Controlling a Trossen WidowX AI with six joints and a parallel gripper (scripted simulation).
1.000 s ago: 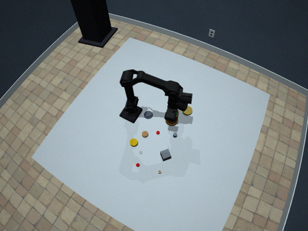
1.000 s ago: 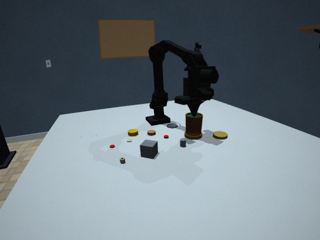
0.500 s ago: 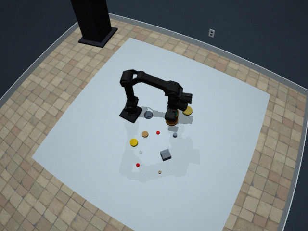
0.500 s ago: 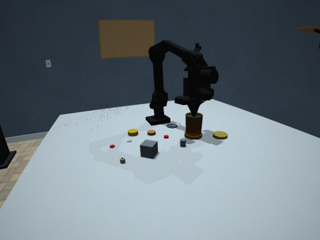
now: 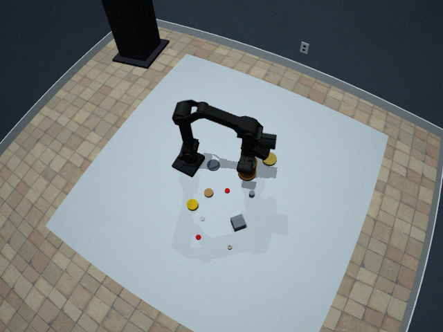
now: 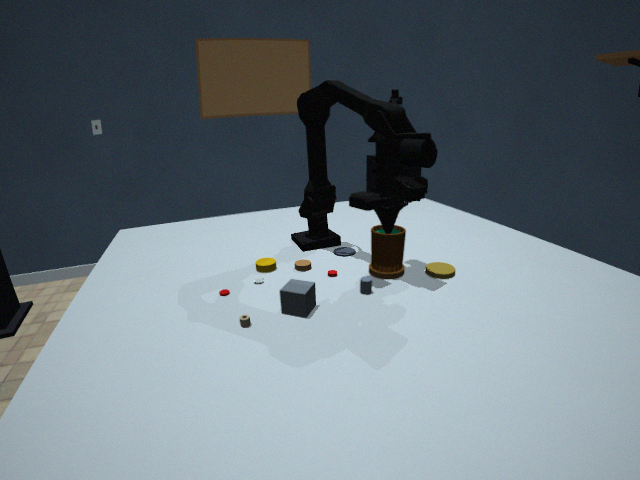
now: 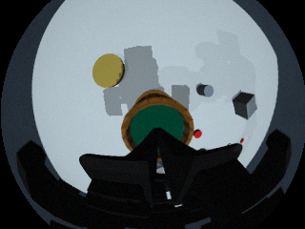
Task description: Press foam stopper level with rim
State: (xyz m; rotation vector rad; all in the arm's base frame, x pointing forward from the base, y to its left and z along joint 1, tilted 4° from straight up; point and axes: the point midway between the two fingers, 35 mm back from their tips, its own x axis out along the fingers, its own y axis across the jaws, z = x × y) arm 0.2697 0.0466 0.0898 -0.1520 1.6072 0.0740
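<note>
Now: hand 50 mm above the green foam stopper. Round my hand: small grey cylinder 60 mm ahead, 100 mm to the right, 110 mm below; red button 50 mm behind, 120 mm to the right, 120 mm below; olive disc 70 mm ahead, 100 mm to the left, 120 mm below.
</note>
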